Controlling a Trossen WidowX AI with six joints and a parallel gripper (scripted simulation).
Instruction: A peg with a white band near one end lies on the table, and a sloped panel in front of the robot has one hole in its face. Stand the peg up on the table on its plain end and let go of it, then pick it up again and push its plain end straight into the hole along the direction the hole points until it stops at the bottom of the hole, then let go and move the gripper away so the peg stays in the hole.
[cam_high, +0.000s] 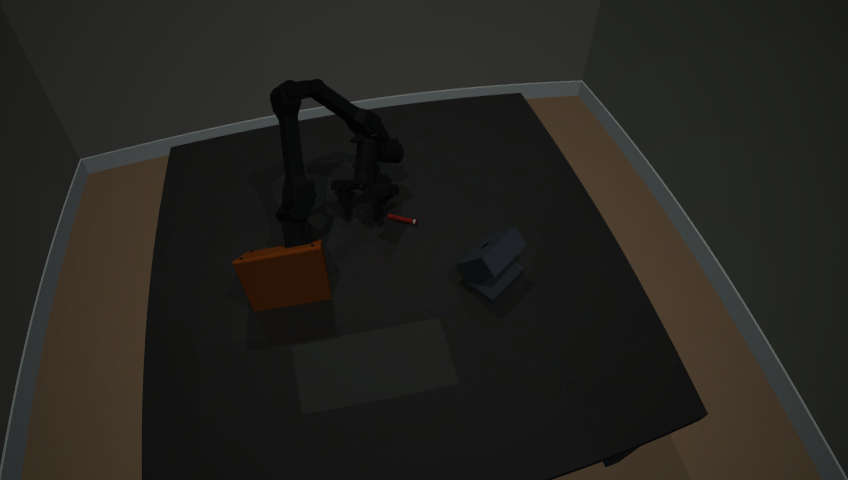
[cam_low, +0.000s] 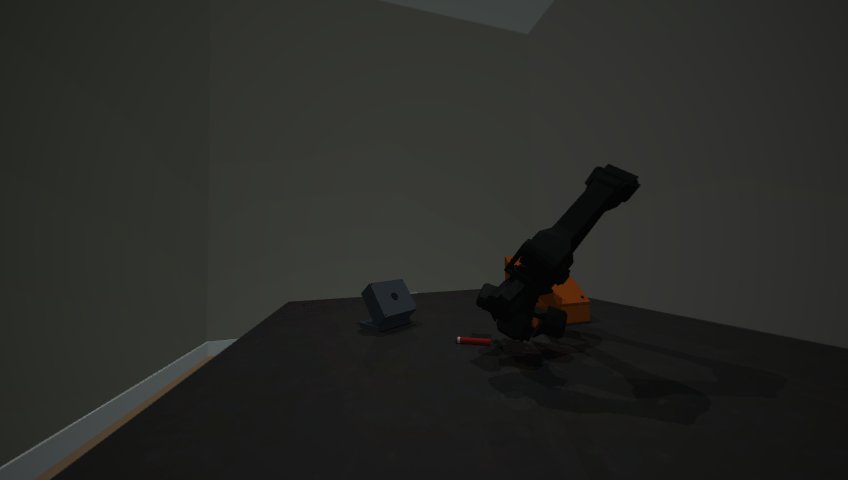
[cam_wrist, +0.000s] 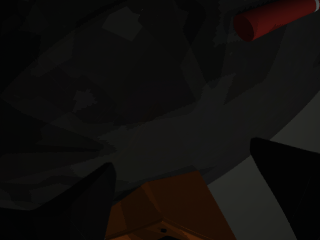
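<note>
The red peg lies 120 mm ahead of my gripper tip, 20 mm to the right of it and 20 mm below it. The rest, counted from my gripper tip: sloped panel (250 mm ahead, 250 mm to the right, 50 mm above).
</note>
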